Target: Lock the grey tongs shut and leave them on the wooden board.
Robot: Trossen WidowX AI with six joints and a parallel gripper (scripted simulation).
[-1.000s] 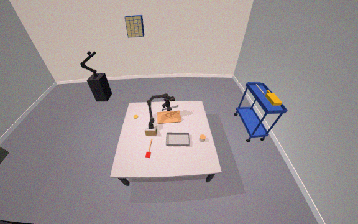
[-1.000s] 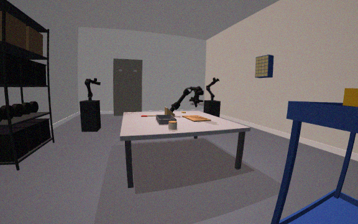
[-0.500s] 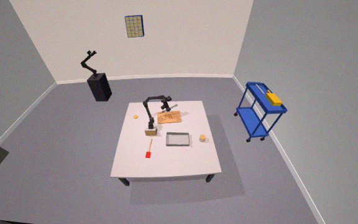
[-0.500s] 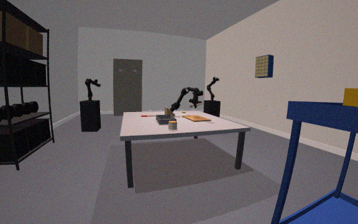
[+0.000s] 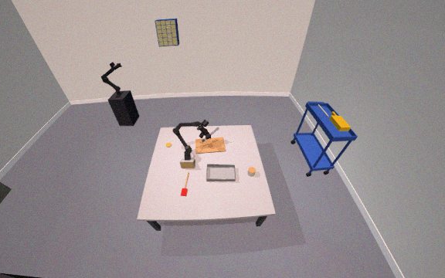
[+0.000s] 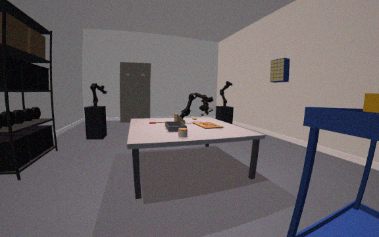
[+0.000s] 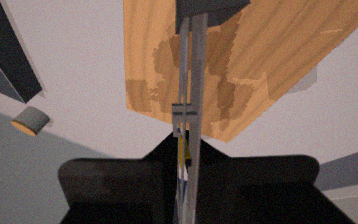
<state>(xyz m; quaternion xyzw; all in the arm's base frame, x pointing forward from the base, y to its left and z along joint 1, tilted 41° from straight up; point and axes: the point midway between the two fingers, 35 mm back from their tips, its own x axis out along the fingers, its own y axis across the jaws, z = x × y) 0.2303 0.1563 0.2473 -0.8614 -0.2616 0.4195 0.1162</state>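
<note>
Now: gripper tip 130 mm above the board, 10 mm to the right of it and 10 mm past it. The rest, counted from my gripper tip: grey roasting tin (410 mm to the right, 130 mm ahead, 110 mm below); then yellow object (540 mm behind, 130 mm below).
</note>
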